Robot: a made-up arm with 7 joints. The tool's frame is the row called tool. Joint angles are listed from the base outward.
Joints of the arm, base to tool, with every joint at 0 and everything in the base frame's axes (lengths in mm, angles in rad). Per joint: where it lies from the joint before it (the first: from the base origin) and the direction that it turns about. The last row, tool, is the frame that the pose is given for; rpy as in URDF.
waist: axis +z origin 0 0 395.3
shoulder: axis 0 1 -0.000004 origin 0 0 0
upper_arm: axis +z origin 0 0 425.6
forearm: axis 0 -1 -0.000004 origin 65.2 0 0
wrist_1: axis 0 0.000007 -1 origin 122.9 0 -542.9
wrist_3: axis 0 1 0.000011 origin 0 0 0
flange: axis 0 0.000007 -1 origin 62.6 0 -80
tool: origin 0 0 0 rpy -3.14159 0 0
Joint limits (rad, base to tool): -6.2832..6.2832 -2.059..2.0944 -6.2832..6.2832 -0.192..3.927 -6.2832..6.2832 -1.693..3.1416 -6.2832..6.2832
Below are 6 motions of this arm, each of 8 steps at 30 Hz.
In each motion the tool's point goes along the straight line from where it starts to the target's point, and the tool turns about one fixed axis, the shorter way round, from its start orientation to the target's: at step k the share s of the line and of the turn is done. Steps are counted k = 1, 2, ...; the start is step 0. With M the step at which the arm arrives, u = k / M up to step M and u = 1 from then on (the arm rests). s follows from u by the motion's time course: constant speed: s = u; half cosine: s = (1 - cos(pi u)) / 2; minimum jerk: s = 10 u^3 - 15 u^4 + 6 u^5.
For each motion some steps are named. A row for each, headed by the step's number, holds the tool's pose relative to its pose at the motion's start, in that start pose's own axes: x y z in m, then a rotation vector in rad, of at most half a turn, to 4 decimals.
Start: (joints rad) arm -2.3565 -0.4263 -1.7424 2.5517 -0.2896 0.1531 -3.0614
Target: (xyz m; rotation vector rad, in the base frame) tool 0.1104 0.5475 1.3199 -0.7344 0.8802 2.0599
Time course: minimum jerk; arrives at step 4
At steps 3, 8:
3: 0.0307 0.0053 0.0149 -0.0408 0.0327 0.0921
8: 0.0343 0.0059 0.0167 -0.0455 0.0364 0.1028

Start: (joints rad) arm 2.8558 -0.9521 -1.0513 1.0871 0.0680 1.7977 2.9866
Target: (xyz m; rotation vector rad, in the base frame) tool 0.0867 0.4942 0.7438 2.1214 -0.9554 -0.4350
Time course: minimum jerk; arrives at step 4
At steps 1, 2, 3, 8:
1: -0.0013 0.0018 0.0026 0.0000 0.0076 0.0012
2: -0.0063 0.0087 0.0126 -0.0002 0.0365 0.0056
3: -0.0113 0.0156 0.0226 -0.0004 0.0654 0.0100
8: -0.0126 0.0174 0.0252 -0.0004 0.0730 0.0112

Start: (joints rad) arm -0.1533 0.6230 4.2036 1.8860 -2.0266 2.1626 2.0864
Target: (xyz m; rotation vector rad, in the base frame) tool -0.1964 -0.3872 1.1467 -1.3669 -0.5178 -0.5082
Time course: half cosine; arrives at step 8
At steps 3, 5, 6, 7, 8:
3: -0.0876 0.0324 0.0128 -0.0636 -0.0259 -0.2324
5: -0.1961 0.0727 0.0287 -0.1425 -0.0579 -0.5206
6: -0.2421 0.0897 0.0354 -0.1759 -0.0715 -0.6427
7: -0.2729 0.1011 0.0399 -0.1982 -0.0806 -0.7243
8: -0.2837 0.1051 0.0415 -0.2061 -0.0838 -0.7530

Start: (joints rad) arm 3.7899 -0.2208 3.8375 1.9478 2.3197 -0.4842 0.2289
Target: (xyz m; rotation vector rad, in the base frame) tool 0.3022 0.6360 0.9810 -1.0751 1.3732 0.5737
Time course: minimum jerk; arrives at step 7
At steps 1, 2, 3, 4, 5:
1: -0.0003 0.0000 -0.0003 -0.0008 -0.0012 0.0037
2: -0.0019 -0.0003 -0.0016 -0.0049 -0.0076 0.0232
3: -0.0048 -0.0008 -0.0041 -0.0124 -0.0193 0.0590
4: -0.0082 -0.0013 -0.0070 -0.0213 -0.0331 0.1014
5: -0.0111 -0.0018 -0.0094 -0.0288 -0.0448 0.1373

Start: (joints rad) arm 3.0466 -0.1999 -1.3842 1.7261 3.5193 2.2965 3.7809
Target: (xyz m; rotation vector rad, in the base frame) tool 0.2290 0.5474 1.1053 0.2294 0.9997 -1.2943
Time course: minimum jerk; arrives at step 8
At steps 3, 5, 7, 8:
3: 0.0095 0.0233 0.0110 -0.0141 -0.0350 -0.1108
5: 0.0250 0.0612 0.0290 -0.0372 -0.0922 -0.2919
7: 0.0339 0.0831 0.0393 -0.0505 -0.1251 -0.3962
8: 0.0344 0.0845 0.0400 -0.0513 -0.1271 -0.4027

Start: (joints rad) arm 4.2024 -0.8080 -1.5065 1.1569 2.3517 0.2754 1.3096
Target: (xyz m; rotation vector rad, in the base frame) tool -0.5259 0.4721 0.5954 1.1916 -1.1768 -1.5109
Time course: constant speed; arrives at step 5
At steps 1, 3, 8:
1: 0.0029 0.0027 0.0017 -0.0127 -0.0001 0.0083
3: 0.0088 0.0080 0.0052 -0.0382 -0.0004 0.0248
8: 0.0146 0.0134 0.0087 -0.0637 -0.0006 0.0414

